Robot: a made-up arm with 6 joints. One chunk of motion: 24 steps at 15 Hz.
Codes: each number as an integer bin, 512 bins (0 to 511) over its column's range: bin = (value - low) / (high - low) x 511, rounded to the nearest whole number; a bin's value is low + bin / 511 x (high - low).
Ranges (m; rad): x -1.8..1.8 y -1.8..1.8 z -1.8..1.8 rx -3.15..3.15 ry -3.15..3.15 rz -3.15..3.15
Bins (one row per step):
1: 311 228 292 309 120 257
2: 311 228 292 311 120 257
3: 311 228 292 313 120 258
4: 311 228 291 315 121 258
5: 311 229 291 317 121 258
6: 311 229 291 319 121 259
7: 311 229 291 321 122 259
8: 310 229 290 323 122 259
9: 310 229 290 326 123 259
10: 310 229 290 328 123 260
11: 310 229 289 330 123 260
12: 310 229 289 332 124 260
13: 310 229 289 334 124 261
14: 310 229 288 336 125 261
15: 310 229 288 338 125 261
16: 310 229 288 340 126 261
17: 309 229 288 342 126 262
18: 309 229 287 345 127 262
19: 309 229 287 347 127 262
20: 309 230 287 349 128 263
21: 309 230 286 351 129 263
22: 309 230 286 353 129 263
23: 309 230 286 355 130 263
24: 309 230 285 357 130 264
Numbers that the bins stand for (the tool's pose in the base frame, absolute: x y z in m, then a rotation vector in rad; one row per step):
1: 0.3910 -0.1937 0.2571 0.6596 -1.6705 0.0185
2: 0.3910 -0.1937 0.2571 0.6842 -1.6705 0.0185
3: 0.3910 -0.1937 0.2571 0.7089 -1.6705 0.0308
4: 0.3910 -0.1937 0.2501 0.7336 -1.6582 0.0308
5: 0.3910 -0.1867 0.2501 0.7582 -1.6582 0.0308
6: 0.3910 -0.1867 0.2501 0.7829 -1.6582 0.0432
7: 0.3910 -0.1867 0.2501 0.8075 -1.6459 0.0432
8: 0.3840 -0.1867 0.2431 0.8322 -1.6459 0.0432
9: 0.3840 -0.1867 0.2431 0.8692 -1.6336 0.0432
10: 0.3840 -0.1867 0.2431 0.8938 -1.6336 0.0555
11: 0.3840 -0.1867 0.2360 0.9185 -1.6336 0.0555
12: 0.3840 -0.1867 0.2360 0.9432 -1.6212 0.0555
13: 0.3840 -0.1867 0.2360 0.9678 -1.6212 0.0678
14: 0.3840 -0.1867 0.2290 0.9925 -1.6089 0.0678
15: 0.3840 -0.1867 0.2290 1.0171 -1.6089 0.0678
16: 0.3840 -0.1867 0.2290 1.0418 -1.5966 0.0678
17: 0.3769 -0.1867 0.2290 1.0664 -1.5966 0.0801
18: 0.3769 -0.1867 0.2219 1.1034 -1.5842 0.0801
19: 0.3769 -0.1867 0.2219 1.1281 -1.5842 0.0801
20: 0.3769 -0.1796 0.2219 1.1527 -1.5719 0.0925
21: 0.3769 -0.1796 0.2149 1.1774 -1.5596 0.0925
22: 0.3769 -0.1796 0.2149 1.2021 -1.5596 0.0925
23: 0.3769 -0.1796 0.2149 1.2267 -1.5473 0.0925
24: 0.3769 -0.1796 0.2078 1.2514 -1.5473 0.1048

